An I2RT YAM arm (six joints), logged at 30 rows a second.
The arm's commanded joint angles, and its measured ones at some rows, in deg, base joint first. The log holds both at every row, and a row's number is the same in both.
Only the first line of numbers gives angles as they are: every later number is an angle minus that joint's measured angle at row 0.
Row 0, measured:
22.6 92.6 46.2 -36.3 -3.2 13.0
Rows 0 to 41, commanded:
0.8 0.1 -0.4 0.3 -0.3 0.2
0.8 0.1 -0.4 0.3 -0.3 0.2
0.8 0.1 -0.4 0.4 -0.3 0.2
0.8 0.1 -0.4 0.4 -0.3 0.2
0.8 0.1 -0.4 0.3 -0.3 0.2
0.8 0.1 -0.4 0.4 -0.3 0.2
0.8 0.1 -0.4 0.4 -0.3 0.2
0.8 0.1 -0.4 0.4 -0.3 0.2
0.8 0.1 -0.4 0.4 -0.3 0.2
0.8 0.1 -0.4 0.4 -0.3 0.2
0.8 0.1 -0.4 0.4 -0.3 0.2
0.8 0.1 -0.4 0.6 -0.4 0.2
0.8 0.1 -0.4 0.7 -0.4 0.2
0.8 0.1 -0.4 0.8 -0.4 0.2
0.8 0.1 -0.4 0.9 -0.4 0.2
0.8 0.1 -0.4 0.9 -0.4 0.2
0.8 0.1 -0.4 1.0 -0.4 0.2
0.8 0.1 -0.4 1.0 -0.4 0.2
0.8 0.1 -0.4 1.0 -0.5 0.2
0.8 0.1 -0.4 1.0 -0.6 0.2
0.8 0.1 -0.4 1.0 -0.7 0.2
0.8 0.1 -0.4 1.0 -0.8 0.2
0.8 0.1 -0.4 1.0 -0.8 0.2
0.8 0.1 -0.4 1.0 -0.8 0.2
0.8 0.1 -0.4 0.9 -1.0 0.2
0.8 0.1 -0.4 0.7 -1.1 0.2
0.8 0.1 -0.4 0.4 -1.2 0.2
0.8 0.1 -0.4 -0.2 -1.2 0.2
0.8 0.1 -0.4 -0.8 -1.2 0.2
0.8 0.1 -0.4 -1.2 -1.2 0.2
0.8 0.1 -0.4 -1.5 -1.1 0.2
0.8 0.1 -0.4 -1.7 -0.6 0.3
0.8 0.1 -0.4 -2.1 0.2 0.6
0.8 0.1 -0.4 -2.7 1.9 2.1
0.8 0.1 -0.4 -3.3 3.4 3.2
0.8 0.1 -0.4 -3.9 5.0 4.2
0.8 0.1 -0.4 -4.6 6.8 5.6
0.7 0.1 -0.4 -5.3 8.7 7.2
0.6 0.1 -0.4 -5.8 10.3 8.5
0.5 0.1 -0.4 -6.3 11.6 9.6
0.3 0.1 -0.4 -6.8 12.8 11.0
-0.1 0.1 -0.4 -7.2 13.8 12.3
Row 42, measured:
0.2 0.0 0.0 -6.6 7.3 6.3
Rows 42 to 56, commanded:
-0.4 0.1 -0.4 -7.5 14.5 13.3
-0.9 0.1 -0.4 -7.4 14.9 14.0
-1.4 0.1 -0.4 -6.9 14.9 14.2
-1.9 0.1 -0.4 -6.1 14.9 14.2
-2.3 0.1 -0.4 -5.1 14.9 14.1
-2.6 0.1 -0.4 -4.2 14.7 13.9
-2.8 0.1 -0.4 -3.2 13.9 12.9
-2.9 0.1 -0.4 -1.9 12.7 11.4
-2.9 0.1 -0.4 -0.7 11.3 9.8
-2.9 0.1 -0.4 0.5 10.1 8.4
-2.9 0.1 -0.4 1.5 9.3 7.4
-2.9 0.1 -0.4 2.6 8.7 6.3
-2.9 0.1 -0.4 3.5 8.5 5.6
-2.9 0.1 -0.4 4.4 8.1 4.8
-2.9 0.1 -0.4 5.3 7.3 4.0
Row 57, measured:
-2.7 0.0 -0.1 4.1 9.7 7.8
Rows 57 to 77, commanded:
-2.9 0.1 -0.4 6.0 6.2 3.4
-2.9 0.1 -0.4 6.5 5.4 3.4
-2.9 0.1 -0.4 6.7 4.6 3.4
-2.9 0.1 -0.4 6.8 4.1 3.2
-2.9 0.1 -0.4 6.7 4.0 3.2
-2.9 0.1 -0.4 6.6 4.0 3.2
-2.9 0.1 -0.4 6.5 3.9 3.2
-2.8 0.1 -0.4 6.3 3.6 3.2
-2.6 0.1 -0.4 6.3 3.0 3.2
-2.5 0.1 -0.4 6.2 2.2 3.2
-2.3 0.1 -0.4 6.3 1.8 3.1
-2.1 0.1 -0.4 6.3 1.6 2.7
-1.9 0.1 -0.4 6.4 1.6 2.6
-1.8 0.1 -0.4 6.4 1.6 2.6
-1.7 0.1 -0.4 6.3 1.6 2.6
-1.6 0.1 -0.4 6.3 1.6 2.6
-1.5 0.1 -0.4 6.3 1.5 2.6
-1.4 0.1 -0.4 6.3 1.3 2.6
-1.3 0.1 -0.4 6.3 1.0 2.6
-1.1 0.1 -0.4 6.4 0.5 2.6
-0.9 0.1 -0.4 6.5 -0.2 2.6
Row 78, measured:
-2.3 0.0 -0.1 6.3 2.1 3.4
